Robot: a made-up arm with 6 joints.
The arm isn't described. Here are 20 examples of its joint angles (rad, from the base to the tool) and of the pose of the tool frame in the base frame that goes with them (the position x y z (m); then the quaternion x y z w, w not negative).
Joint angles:
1: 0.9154 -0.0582 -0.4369 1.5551 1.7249 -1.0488
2: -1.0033 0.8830 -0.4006 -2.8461 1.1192 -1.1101
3: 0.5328 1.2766 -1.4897 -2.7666 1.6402 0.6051
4: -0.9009 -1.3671 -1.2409 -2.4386 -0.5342 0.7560
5: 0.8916 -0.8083 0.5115 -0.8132 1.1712 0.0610
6: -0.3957 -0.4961 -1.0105 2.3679 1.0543 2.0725
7: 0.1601 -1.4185 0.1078 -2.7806 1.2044 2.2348
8: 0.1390 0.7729 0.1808 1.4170 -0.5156 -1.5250
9: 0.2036 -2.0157 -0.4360 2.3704 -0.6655 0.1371
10: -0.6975 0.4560 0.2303 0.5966 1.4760 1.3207
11: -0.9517 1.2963 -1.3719 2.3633 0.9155 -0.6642
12: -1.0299 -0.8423 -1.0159 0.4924 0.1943 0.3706
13: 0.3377 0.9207 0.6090 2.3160 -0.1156 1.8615
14: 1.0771 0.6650 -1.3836 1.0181 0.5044 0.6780
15: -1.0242 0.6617 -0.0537 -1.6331 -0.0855 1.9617
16: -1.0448 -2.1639 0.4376 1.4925 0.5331 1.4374
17: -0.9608 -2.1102 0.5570 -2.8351 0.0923 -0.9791
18: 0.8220 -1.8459 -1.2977 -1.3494 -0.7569 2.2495
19: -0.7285 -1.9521 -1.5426 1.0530 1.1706 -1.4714
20: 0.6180 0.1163 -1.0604 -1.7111 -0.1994 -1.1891
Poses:
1: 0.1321 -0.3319 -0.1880 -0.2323 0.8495 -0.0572 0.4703
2: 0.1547 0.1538 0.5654 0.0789 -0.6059 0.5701 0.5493
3: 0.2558 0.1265 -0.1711 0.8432 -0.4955 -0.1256 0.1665
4: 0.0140 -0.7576 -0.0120 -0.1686 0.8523 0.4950 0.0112
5: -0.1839 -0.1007 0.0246 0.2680 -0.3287 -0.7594 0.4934
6: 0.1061 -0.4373 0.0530 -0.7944 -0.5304 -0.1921 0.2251
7: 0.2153 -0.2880 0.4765 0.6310 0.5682 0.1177 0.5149
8: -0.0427 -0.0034 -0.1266 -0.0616 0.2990 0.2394 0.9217
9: 0.7299 -0.3691 0.1238 0.7994 -0.2462 -0.4413 0.3248
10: 0.0965 -0.0013 0.1922 -0.5949 -0.1343 -0.0974 0.7865
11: -0.2919 -0.0431 0.1569 0.0927 0.8445 -0.5112 0.1300
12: -0.1816 -0.1886 -0.1024 0.1450 0.0712 -0.8667 0.4719
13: -0.1691 -0.2168 0.3364 -0.7098 -0.1254 -0.4988 0.4813
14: 0.4653 -0.2750 -0.1036 -0.2368 0.5146 0.4483 0.6915
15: 0.3540 0.2870 0.2913 0.4796 0.3446 -0.7780 0.2141
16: 0.4657 -0.1574 -0.1194 0.3899 -0.3507 0.3837 0.7601
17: 0.7882 -0.0310 0.2442 0.9562 0.0950 -0.2752 0.0309
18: 0.1233 -0.5584 -0.2260 0.1658 0.6282 0.5779 0.4939
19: 0.0056 0.0632 -0.1907 -0.3573 -0.2712 0.8151 0.3667
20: -0.1842 0.1736 -0.2670 0.0597 0.6250 -0.7334 0.2608
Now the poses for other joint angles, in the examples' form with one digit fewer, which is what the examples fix.
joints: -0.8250 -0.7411 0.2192 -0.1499 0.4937 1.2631
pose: -0.004 -0.259 0.280 -0.143 0.312 -0.328 0.880
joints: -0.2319 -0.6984 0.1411 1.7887 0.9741 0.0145
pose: 0.135 -0.519 0.214 0.138 -0.896 -0.155 0.392
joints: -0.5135 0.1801 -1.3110 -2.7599 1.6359 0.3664
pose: -0.197 -0.153 0.055 0.751 0.339 -0.464 0.324
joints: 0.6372 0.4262 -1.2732 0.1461 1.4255 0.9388
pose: 0.346 -0.016 -0.090 -0.082 0.841 0.499 0.190
